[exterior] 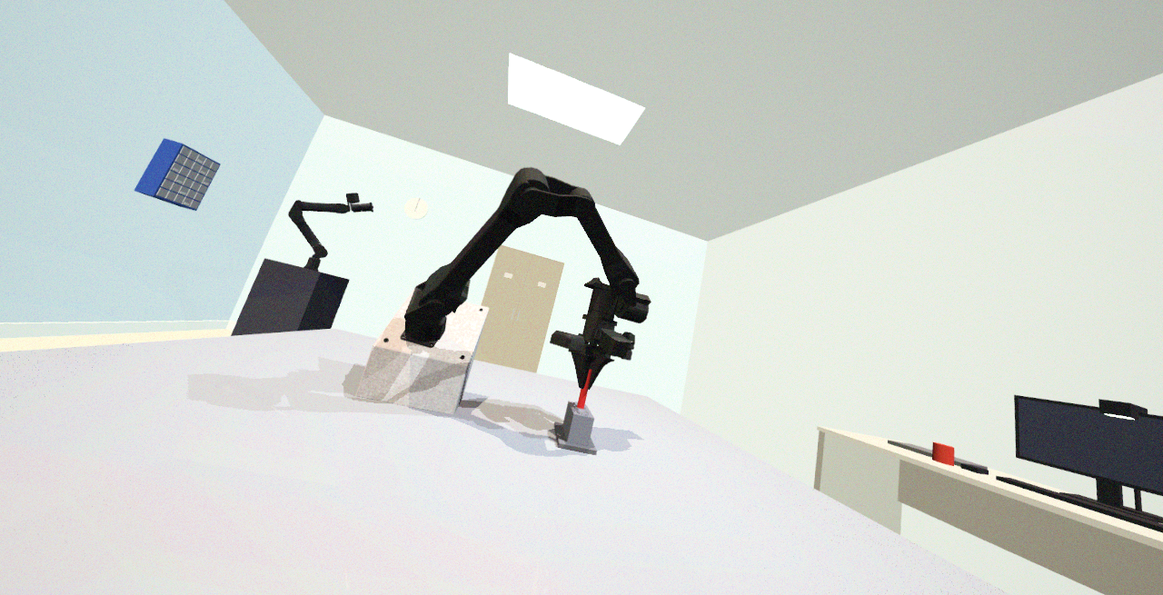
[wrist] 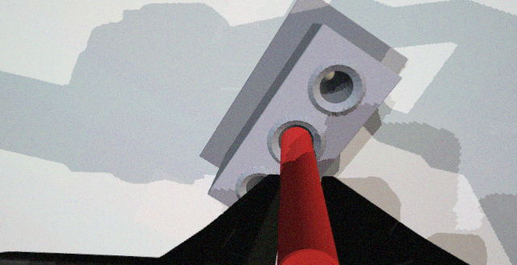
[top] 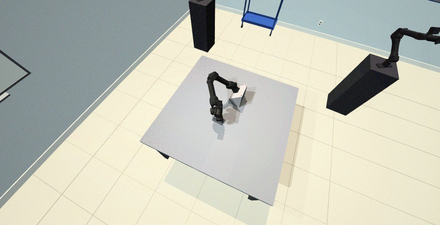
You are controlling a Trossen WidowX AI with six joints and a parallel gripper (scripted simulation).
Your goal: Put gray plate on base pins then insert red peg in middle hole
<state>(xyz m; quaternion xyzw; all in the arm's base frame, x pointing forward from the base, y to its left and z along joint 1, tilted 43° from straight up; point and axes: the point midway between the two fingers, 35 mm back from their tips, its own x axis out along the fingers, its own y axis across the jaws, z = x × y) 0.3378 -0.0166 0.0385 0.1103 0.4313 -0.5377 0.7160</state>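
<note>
The red peg lies 1 cm below my gripper tip. The rest, counted from my gripper tip: dark base: 9 cm below; gray plate: 5 cm below.
</note>
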